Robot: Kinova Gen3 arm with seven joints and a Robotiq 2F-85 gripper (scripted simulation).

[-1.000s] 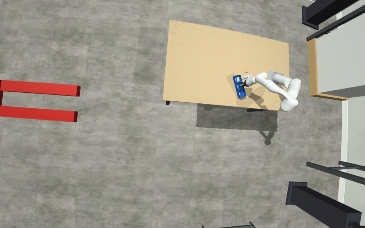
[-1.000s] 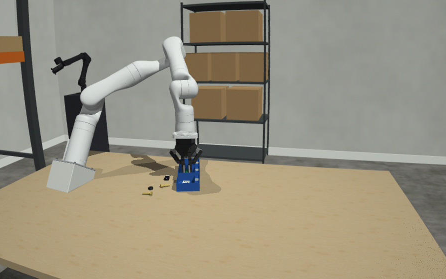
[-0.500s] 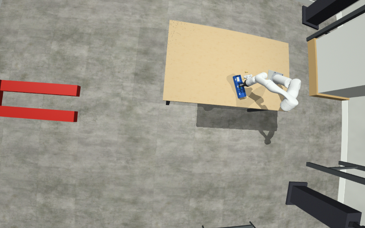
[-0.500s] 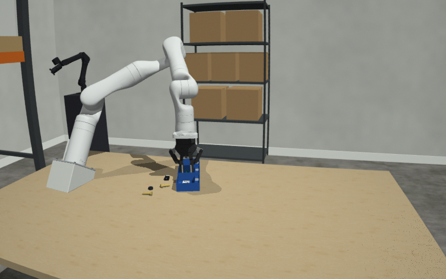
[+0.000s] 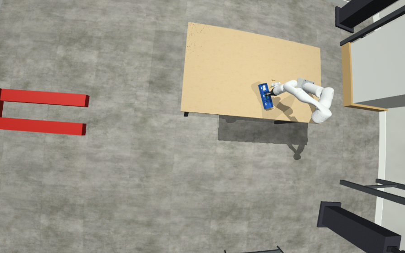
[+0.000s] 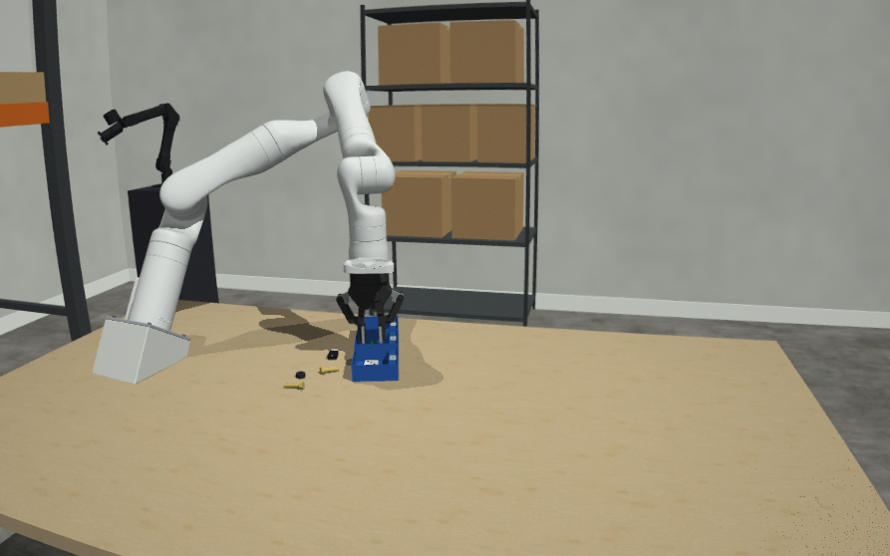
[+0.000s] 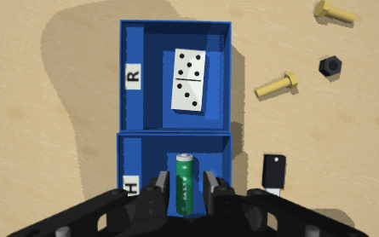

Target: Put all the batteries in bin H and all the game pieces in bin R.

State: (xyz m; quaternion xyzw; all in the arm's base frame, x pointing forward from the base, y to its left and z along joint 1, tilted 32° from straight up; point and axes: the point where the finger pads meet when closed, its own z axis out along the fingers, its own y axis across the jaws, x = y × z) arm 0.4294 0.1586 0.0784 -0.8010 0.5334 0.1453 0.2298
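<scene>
The blue three-part bin is 10 mm ahead of my hand and 30 mm below it. Also, from my hand: white domino (30 mm ahead, 80 mm to the right, 30 mm below); then green battery (30 mm below); then black piece (80 mm behind, 30 mm to the right, 40 mm below).
</scene>
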